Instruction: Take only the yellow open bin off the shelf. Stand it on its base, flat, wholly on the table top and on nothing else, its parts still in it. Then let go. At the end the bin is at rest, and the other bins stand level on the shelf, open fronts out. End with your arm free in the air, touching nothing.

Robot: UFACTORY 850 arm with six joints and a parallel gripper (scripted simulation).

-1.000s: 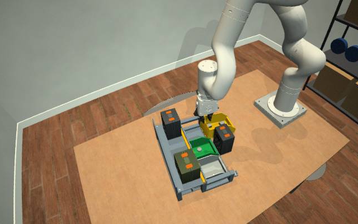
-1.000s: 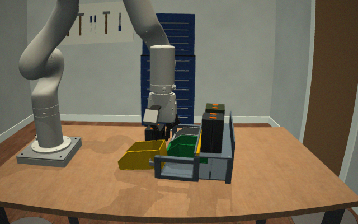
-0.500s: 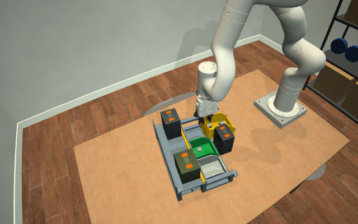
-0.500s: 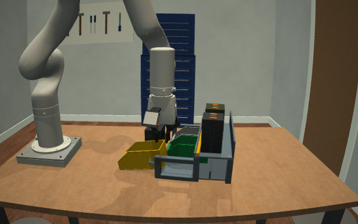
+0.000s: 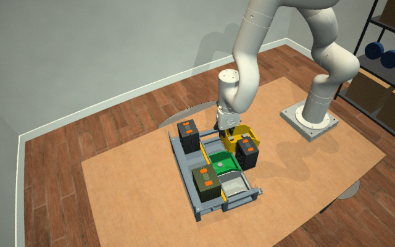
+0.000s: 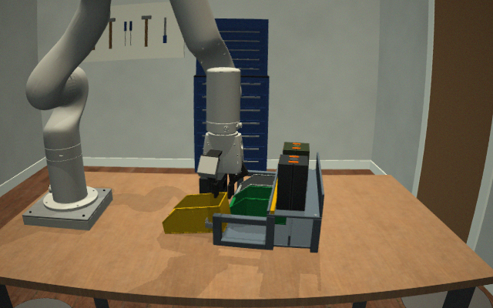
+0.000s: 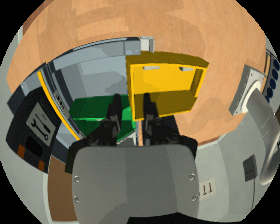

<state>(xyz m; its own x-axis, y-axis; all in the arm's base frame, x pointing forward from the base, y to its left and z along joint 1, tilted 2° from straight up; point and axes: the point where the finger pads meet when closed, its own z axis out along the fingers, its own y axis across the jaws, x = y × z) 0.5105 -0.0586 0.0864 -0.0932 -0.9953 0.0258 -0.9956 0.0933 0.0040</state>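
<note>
Now: the yellow bin 80 mm behind my hand, 10 mm to the left of it and 80 mm below it. The rest, counted from my hand: grey bin (100 mm ahead, 220 mm to the left, 80 mm below); olive box (200 mm ahead, 210 mm to the left, 20 mm above); green bin (90 mm ahead, 100 mm to the left, 80 mm below).
</note>
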